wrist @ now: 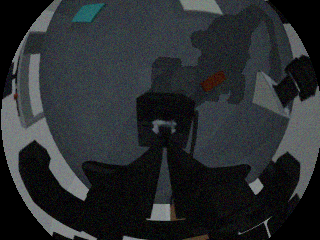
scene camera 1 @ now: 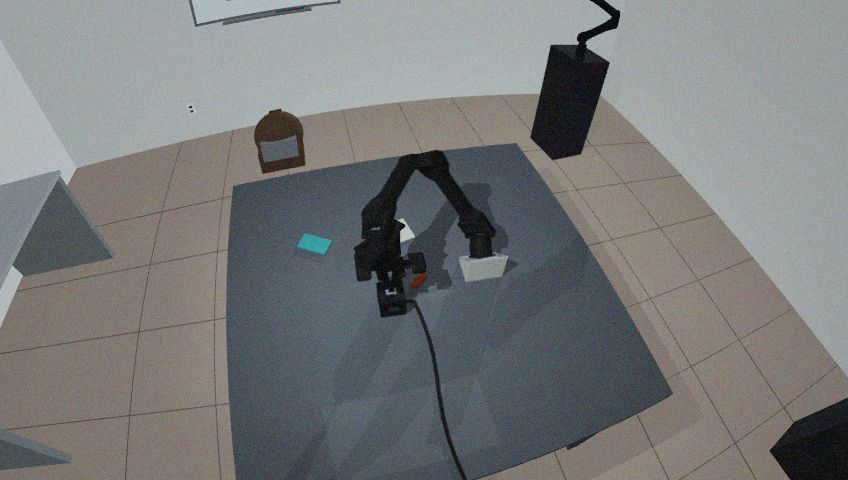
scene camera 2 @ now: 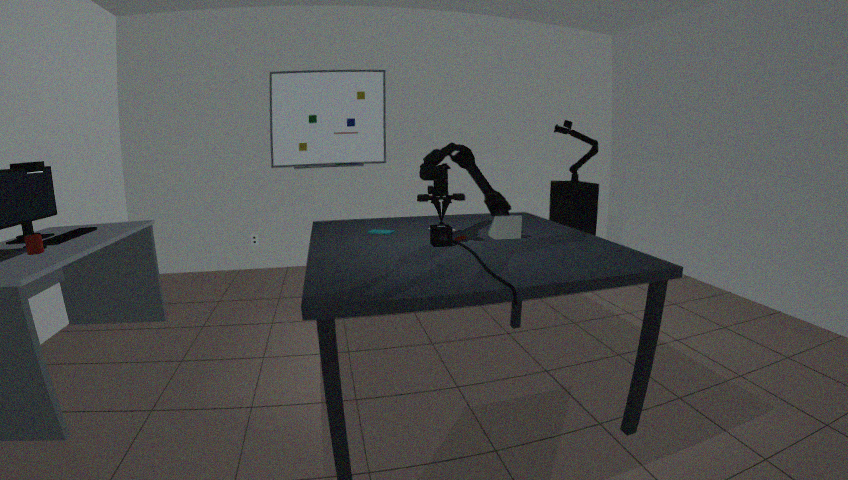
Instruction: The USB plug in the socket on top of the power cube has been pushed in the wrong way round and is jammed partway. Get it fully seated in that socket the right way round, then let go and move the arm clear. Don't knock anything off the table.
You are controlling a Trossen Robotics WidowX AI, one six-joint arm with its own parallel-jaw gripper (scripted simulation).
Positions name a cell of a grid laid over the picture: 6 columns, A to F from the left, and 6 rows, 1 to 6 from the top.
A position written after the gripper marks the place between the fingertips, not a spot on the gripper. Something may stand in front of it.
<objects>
The gripper shows in the wrist view (D4), in scene camera 1 (C4) and in scene camera 2 (D3).
</objects>
